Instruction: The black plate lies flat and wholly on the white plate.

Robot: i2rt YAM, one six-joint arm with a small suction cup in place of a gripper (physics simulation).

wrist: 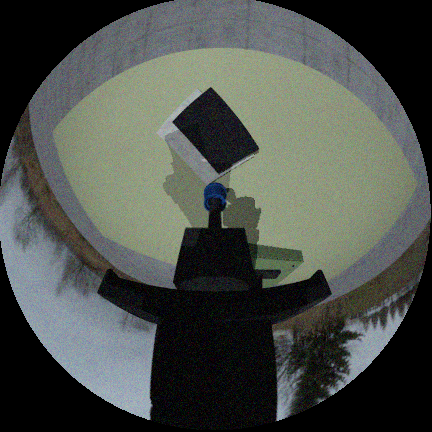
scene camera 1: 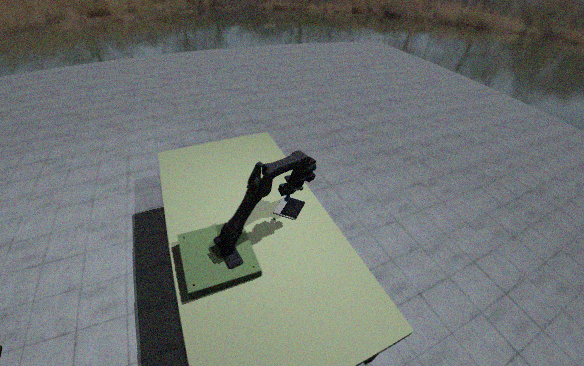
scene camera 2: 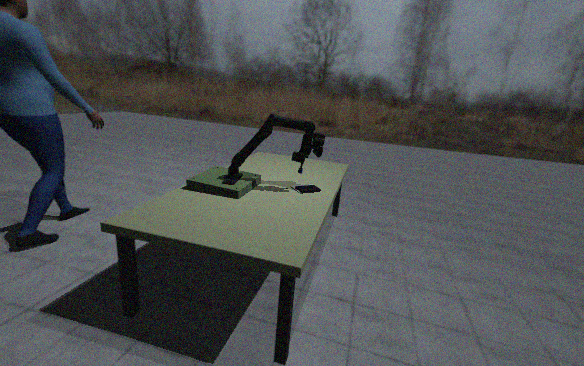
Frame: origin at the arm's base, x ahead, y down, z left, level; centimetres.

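Seen in the pictures: hand, its tool point: (wrist: 214,192) (scene camera 1: 286,199) (scene camera 2: 299,172); arm's base, origin of its link: (scene camera 1: 228,250) (scene camera 2: 233,179).
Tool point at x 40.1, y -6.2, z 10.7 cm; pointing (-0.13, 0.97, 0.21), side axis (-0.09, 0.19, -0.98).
Observation:
Offsets run from my tool point to a thing's top centre. Level surfaces: height alone.
The black plate @(dx +6.1, dy +10.3, dz +1.6 cm) (scene camera 1: 294,208) (scene camera 2: 308,189) (wrist: 215,130) lies on the white plate @(dx +4.5, dy +11.3, dz +4.4 cm) (scene camera 1: 282,206) (wrist: 189,151) and looks flat. It is shifted to one side. In the wrist view a broad white strip shows along its lower left edge, a narrower one at its upper left and a thin one at its lower right. No white shows past its upper right edge, and I cannot tell if it overhangs there. My suction gripper (scene camera 1: 287,196) (scene camera 2: 300,171) (wrist: 215,196) has a blue cup, holds nothing and hangs above the table, apart from the plates.
The pale yellow-green table @(dy +11.9 cm) (scene camera 1: 320,280) (scene camera 2: 215,220) (wrist: 340,150) carries the green base block (scene camera 1: 195,270) (scene camera 2: 212,188) (wrist: 285,255) under the arm. The arm's shadow falls beside the plates. A person (scene camera 2: 30,95) in blue stands on the paving left of the table.

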